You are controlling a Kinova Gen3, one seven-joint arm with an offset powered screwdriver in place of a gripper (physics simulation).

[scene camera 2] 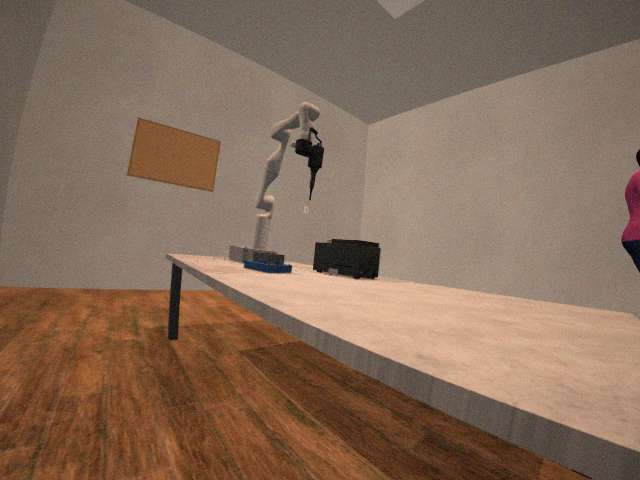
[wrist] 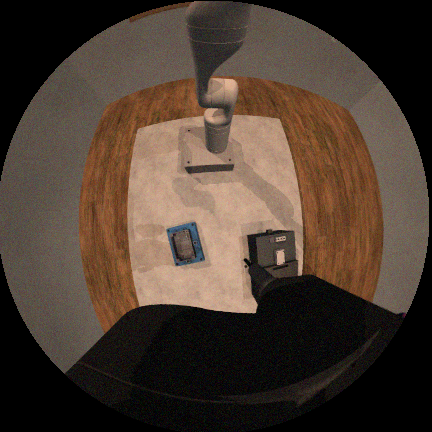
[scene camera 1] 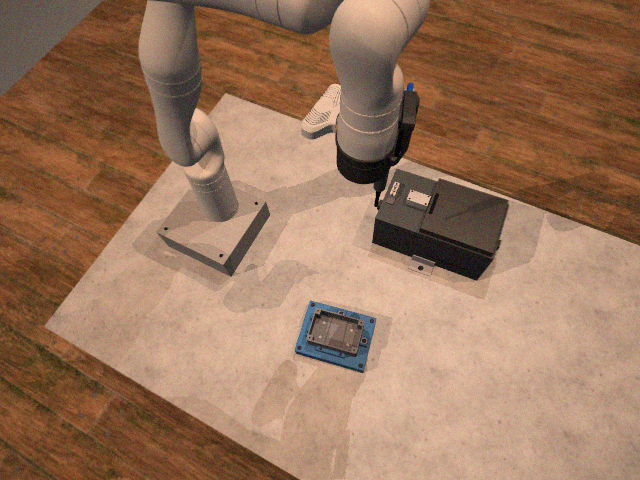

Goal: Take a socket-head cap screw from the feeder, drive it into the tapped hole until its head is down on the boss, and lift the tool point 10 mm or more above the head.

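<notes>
My screwdriver (scene camera 1: 376, 206) (scene camera 2: 310, 198) (wrist: 246, 261) points down, its tip in the air well above table height. In scene camera 2 the tip is higher than the top of the black feeder (scene camera 1: 398, 239) (scene camera 2: 341, 258) (wrist: 273, 253) and slightly left of it. Whether a screw sits on the tip is too small to tell. No loose screw can be made out on the feeder. The grey open housing (scene camera 1: 336, 330) (wrist: 184, 244) lies on a blue plate (scene camera 1: 330, 358) (scene camera 2: 268, 267) (wrist: 200, 256), apart from the tool. Its bosses show small; the tapped hole cannot be singled out.
The arm's grey base block (scene camera 1: 206, 241) (wrist: 209, 168) stands on the table (scene camera 1: 491, 372) (scene camera 2: 439, 320) (wrist: 225, 200). The feeder has a raised lid (scene camera 1: 465, 217), a light plate (scene camera 1: 418, 197) on top and a bracket (scene camera 1: 422, 265) at its side. A white ribbed object (scene camera 1: 321, 113) is beyond the arm.
</notes>
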